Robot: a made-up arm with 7 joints.
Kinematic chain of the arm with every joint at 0, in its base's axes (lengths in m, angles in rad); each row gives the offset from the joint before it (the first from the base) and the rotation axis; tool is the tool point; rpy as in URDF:
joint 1: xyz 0 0 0.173 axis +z
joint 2: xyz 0 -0.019 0.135 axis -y
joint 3: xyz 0 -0.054 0.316 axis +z
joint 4: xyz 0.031 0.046 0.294 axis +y
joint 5: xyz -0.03 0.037 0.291 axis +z
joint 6: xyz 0 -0.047 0.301 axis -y
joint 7: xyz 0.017 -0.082 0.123 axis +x
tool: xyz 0 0 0 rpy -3.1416 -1.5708 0
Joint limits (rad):
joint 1: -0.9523..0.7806
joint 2: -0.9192..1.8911
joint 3: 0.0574..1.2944
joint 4: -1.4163..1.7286
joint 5: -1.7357..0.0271
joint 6: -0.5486..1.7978
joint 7: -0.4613..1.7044
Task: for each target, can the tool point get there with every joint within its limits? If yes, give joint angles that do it. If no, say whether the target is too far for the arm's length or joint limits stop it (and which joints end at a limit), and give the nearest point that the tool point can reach.
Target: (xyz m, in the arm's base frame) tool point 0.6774 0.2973 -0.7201
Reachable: no: joint limits stop it (at a limit: joint 2, joint 4, joint 5) | nearest point 0.7336 0.3220 0.0198 | short by 0.742 m
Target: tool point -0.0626 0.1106 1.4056
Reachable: yes | joints 0.4831 0.6148 0.3620 1.3310 -0.1059 0.9267 -0.2053
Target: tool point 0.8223 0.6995 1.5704
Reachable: no: too far | nearest point 0.6669 0.5673 1.3318 | short by 0.314 m
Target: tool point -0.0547 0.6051 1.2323
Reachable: yes | joints -0.7995 0.9186 0.5666 1.3499 -1.2291 1.2336 1.1173
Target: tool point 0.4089 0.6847 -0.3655
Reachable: no: joint limits stop it (at a limit: joint 1, joint 2, joint 4, joint 5) | nearest point 0.4808 0.6375 0.0392 | short by 0.414 m
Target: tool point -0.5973 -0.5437 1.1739
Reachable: yes | joints 0.5604 0.3639 0.4812 -0.4473 -1.1532 1.4074 1.2292
